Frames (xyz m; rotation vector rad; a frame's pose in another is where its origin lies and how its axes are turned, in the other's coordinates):
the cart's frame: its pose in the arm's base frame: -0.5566 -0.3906 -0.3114 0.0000 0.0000 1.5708
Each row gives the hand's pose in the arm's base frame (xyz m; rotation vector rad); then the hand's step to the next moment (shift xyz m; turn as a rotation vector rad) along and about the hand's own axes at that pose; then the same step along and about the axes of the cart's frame.
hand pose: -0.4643 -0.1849 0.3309 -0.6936 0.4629 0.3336
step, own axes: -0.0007 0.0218 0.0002 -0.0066 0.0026 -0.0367
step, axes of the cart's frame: 0.0158 0.0101 -0.0111 -0.0239 0.0176 -0.0228
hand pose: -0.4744 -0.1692 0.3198 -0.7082 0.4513 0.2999
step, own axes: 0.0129 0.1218 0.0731 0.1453 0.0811 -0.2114
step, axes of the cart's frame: 0.1394 0.0174 -0.0249 -0.0691 -0.0297 -0.2583
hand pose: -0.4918 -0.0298 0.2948 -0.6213 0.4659 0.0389
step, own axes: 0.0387 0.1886 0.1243 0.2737 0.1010 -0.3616
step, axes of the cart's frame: 0.2206 -0.0529 -0.0321 -0.1515 -0.0800 -0.4319
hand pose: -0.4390 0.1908 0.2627 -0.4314 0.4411 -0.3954
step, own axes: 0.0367 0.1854 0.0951 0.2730 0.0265 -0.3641
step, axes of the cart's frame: 0.1680 -0.1266 -0.0225 -0.2142 -0.0581 -0.3982
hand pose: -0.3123 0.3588 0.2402 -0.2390 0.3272 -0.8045
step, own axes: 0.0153 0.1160 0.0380 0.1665 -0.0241 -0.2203
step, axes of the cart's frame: 0.0698 -0.1011 -0.0063 -0.1575 -0.0093 -0.2279
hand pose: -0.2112 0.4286 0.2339 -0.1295 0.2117 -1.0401
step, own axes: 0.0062 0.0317 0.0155 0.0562 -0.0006 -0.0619
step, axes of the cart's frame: 0.0106 -0.0333 0.0078 -0.0493 -0.0124 -0.0664
